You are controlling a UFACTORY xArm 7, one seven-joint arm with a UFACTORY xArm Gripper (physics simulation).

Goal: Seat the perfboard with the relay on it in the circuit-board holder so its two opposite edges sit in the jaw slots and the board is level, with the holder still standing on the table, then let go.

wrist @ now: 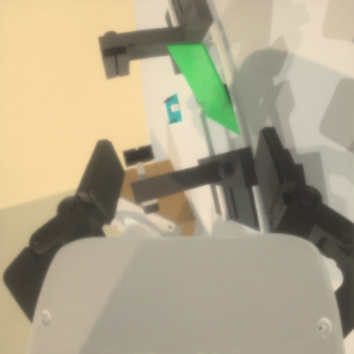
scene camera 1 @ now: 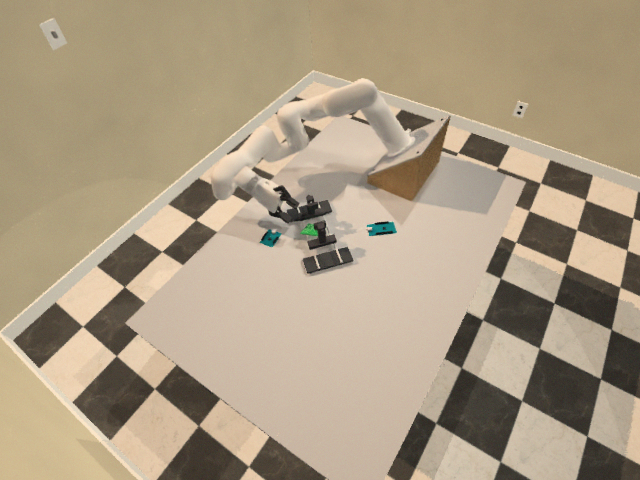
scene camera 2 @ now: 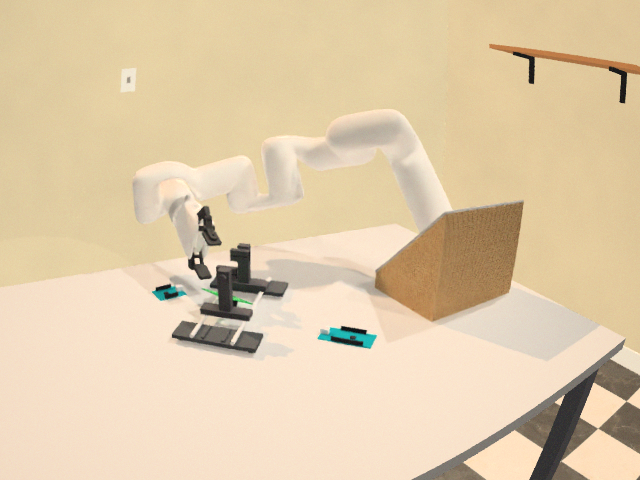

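Where they show: gripper, between the fingertips: (scene camera 1: pixel 293 213) (scene camera 2: pixel 210 261); arm's base, origin of its link: (scene camera 1: pixel 401 148) (scene camera 2: pixel 444 239).
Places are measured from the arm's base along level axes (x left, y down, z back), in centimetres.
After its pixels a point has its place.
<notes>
The green perfboard (scene camera 1: pixel 310 230) {x -14.0, y 8.2, z -47.7 cm} (scene camera 2: pixel 210 293) {x -13.5, y 7.0, z -50.5 cm} (wrist: pixel 205 85) lies tilted and low between the two upright jaws of the black circuit-board holder (scene camera 1: pixel 327 260) {x -2.9, y 10.3, z -54.9 cm} (scene camera 2: pixel 217 336) {x -2.2, y 10.3, z -54.6 cm} (wrist: pixel 167 185). The holder stands on the table on its two feet, joined by pale rods. The relay cannot be made out clearly. My gripper (scene camera 1: pixel 293 212) {x -21.2, y 3.9, z -46.9 cm} (scene camera 2: pixel 209 258) {x -21.2, y 3.9, z -46.9 cm} (wrist: pixel 185 150) is open and empty, tilted sideways beside the holder's rear jaw, above the table. In the wrist view the rear jaw's post shows between the spread fingers, and the perfboard lies beyond it. Whether a finger touches the holder cannot be told.
A teal board (scene camera 1: pixel 270 238) {x -26.5, y 11.4, z -55.9 cm} (scene camera 2: pixel 169 292) {x -26.9, y 11.7, z -55.3 cm} lies left of the holder. Another teal board (scene camera 1: pixel 382 228) {x 7.3, y 11.7, z -31.8 cm} (scene camera 2: pixel 347 337) {x 7.2, y 11.7, z -32.2 cm} lies to its right. One teal board (wrist: pixel 173 107) shows beyond the holder in the wrist view. The arm's wedge-shaped wooden base (scene camera 1: pixel 413 175) {x 10.2, y -1.4, z -13.8 cm} (scene camera 2: pixel 439 273) {x 11.7, y 1.1, z -13.7 cm} stands at the right.
</notes>
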